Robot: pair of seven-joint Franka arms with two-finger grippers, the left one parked.
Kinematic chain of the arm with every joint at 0, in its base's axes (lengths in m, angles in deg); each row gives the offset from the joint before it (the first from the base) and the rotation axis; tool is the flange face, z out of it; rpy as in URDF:
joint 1: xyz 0 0 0.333 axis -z
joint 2: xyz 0 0 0 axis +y
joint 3: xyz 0 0 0.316 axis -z
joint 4: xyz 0.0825 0 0 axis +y
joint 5: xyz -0.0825 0 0.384 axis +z
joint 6: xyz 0 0 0 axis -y
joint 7: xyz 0.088 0 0 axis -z
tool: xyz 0 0 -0.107 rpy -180 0 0
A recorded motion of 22 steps. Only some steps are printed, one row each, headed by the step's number.
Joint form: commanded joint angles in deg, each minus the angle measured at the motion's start. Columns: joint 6, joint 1, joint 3, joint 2, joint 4, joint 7, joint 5.
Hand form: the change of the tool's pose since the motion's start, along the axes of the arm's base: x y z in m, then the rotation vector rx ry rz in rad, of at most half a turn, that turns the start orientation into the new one. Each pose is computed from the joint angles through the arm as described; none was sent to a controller.
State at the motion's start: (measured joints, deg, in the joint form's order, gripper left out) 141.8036 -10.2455 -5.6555 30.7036 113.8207 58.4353 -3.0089
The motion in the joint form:
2: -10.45 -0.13 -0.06 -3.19 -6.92 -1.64 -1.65
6: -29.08 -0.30 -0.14 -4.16 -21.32 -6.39 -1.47
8: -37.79 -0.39 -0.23 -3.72 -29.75 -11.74 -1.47
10: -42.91 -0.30 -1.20 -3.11 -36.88 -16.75 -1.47
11: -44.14 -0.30 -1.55 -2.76 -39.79 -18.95 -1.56
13: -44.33 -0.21 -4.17 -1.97 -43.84 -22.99 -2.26
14: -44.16 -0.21 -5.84 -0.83 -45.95 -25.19 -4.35
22: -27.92 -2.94 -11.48 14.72 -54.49 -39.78 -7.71
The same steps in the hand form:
2: 0.0276 0.0054 0.0670 -0.0311 -0.0034 0.0485
6: 0.0606 0.0101 0.1616 -0.0524 0.0506 0.1170
8: 0.0732 0.0116 0.2124 -0.0510 0.0647 0.2027
10: 0.0812 0.0192 0.2568 -0.0341 0.0427 0.2948
11: 0.0849 0.0221 0.2749 -0.0270 0.0202 0.3353
13: 0.0870 0.0439 0.3003 -0.0057 -0.0344 0.4410
14: 0.0898 0.0557 0.3055 -0.0205 -0.0591 0.5066
22: 0.1316 0.1448 0.2128 0.0553 -0.2387 0.8675

